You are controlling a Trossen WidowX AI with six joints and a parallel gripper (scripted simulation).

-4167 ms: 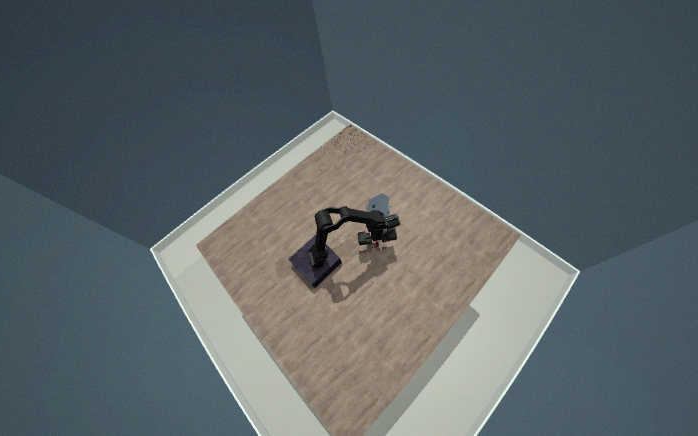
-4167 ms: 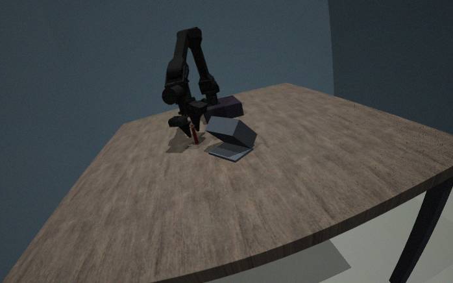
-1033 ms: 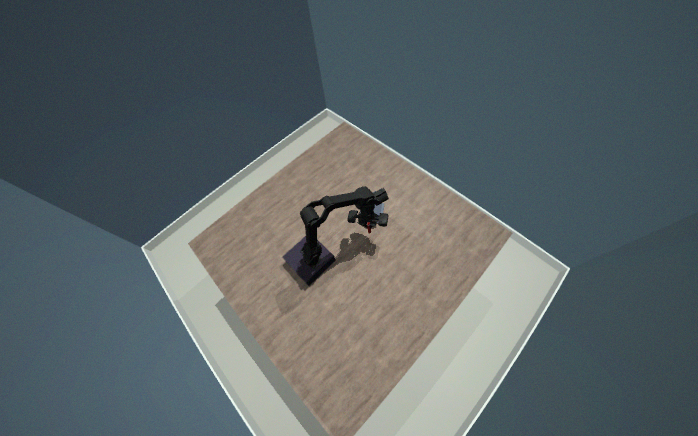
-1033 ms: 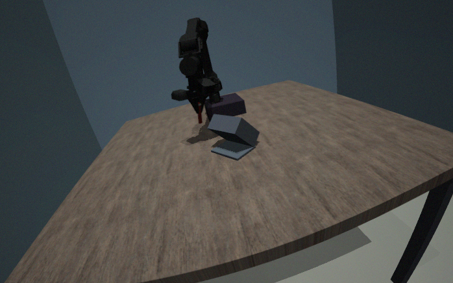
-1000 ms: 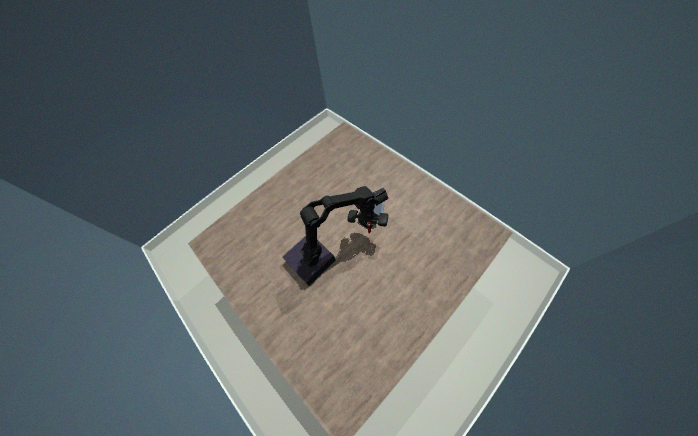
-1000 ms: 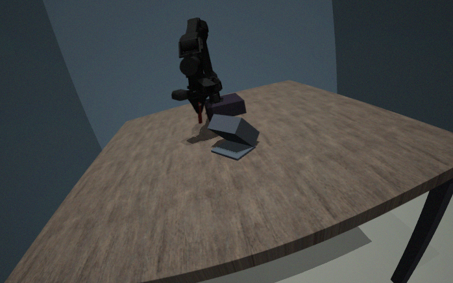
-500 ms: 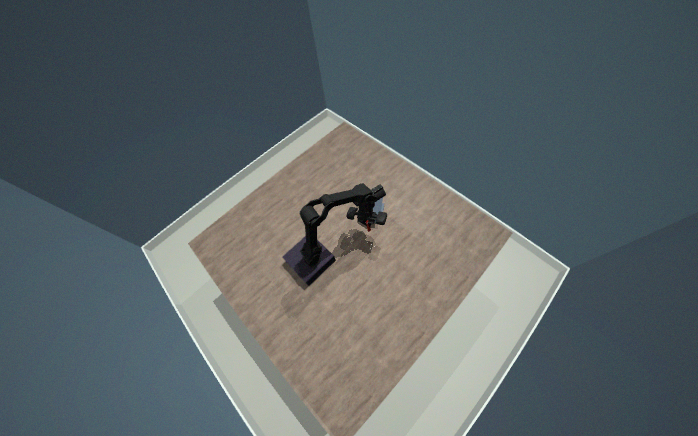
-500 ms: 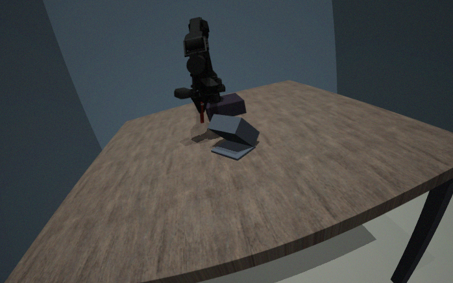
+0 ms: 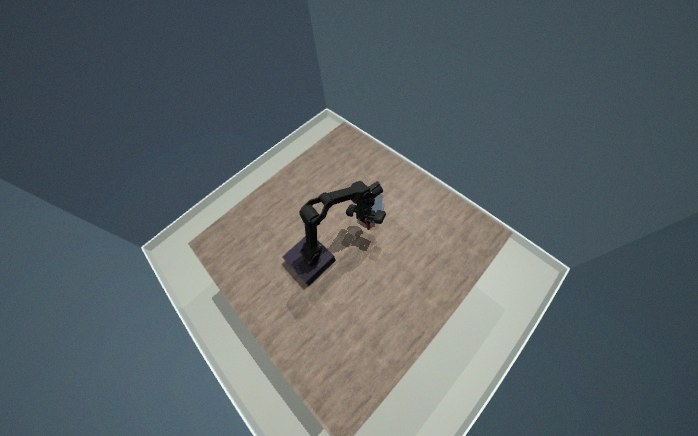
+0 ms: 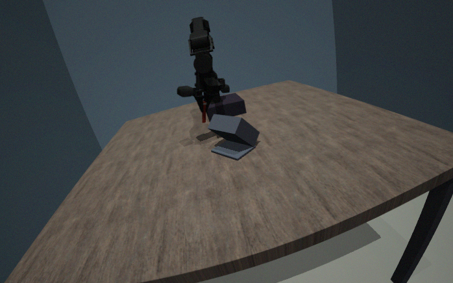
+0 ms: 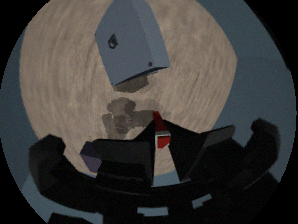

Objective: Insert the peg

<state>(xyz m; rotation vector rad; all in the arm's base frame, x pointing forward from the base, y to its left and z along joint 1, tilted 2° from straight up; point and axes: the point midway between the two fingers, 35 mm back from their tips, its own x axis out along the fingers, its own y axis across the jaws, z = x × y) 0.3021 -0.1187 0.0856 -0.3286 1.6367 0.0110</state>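
My gripper tip is 120 mm short of the grey sloped panel, 60 mm to the right of it and 60 mm above it. Also, from my gripper tip: red peg (20 mm above); flat foot plate (130 mm ahead, 120 mm below, 40 mm to the left).
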